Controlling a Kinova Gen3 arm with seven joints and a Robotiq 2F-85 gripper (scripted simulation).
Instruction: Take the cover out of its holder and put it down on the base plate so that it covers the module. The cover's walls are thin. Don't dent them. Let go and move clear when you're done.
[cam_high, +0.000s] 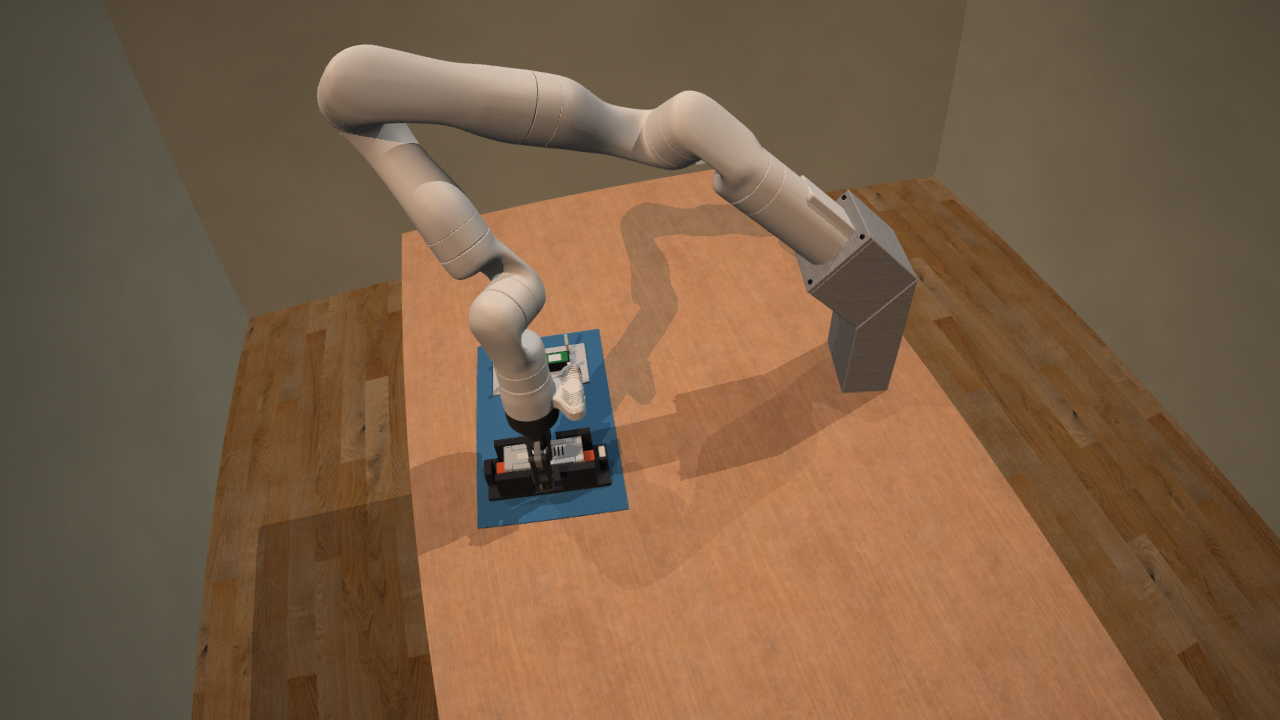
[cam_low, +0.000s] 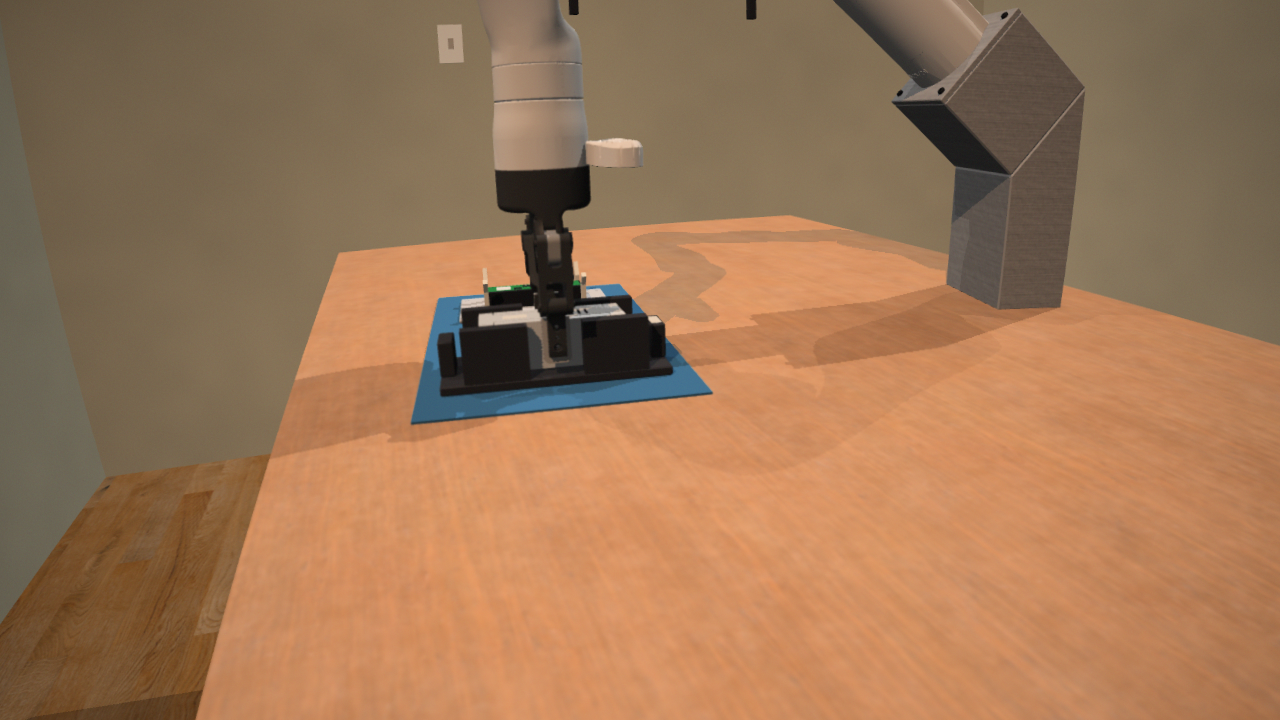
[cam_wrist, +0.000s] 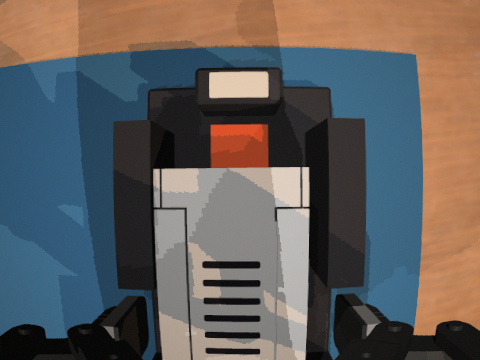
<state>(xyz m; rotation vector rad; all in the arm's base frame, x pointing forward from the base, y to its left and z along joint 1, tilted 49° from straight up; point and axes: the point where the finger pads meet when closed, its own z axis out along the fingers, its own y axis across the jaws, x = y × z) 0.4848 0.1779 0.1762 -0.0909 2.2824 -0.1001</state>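
My hand is right at the light grey cover.
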